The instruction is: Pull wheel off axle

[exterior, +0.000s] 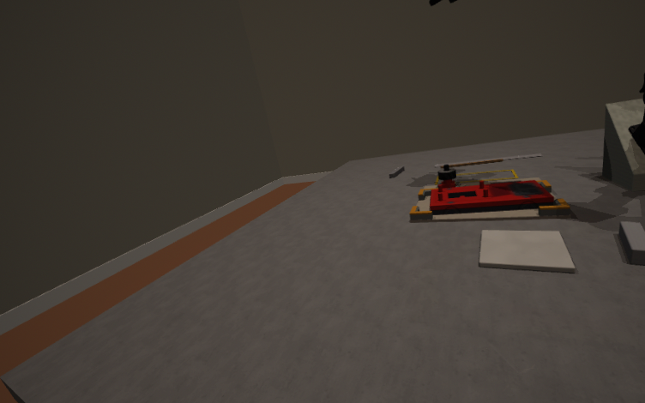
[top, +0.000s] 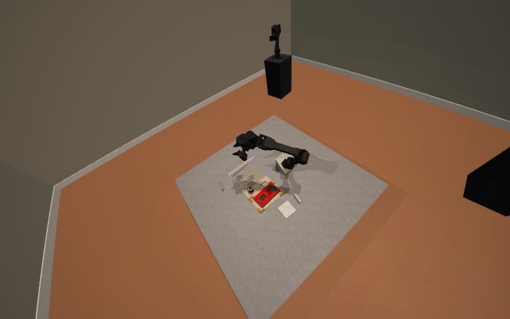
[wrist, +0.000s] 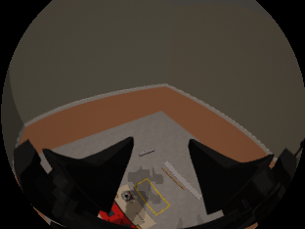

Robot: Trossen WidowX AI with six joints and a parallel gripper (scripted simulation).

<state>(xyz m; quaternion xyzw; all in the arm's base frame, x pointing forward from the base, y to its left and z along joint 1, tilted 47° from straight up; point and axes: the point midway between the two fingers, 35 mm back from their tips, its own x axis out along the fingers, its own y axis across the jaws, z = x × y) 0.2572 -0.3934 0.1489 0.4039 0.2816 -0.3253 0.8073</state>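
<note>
The wheel lies 390 mm below my gripper tip, 100 mm to the left of it and 30 mm ahead of it. Also, from my gripper tip: upright axle (390 mm below, 90 mm to the left, 30 mm ahead); flat pale tile (420 mm below, 410 mm to the left, 20 mm behind); long white bar (430 mm below, 160 mm to the right, 100 mm behind).
</note>
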